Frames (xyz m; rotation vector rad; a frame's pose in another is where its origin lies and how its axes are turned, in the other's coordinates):
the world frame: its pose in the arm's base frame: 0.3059 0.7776 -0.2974 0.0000 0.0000 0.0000
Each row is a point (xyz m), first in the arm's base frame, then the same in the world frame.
Working: the arm's base frame: its pose in the world frame: -0.3059 -0.7776 0.2974 0.0000 0.0000 0.0000

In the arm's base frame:
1: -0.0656 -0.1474 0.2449
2: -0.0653 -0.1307 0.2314
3: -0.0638 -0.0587 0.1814
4: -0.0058 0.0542 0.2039
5: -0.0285 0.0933 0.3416
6: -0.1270 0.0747 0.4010
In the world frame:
1: -0.3715 -0.9250 0.5423
2: -0.3712 -0.9083 0.5288
3: -0.3697 -0.8363 0.4788
4: -0.3117 -0.7234 0.5013
5: -0.3344 -0.6843 0.6390
6: -0.4329 -0.7029 0.6984

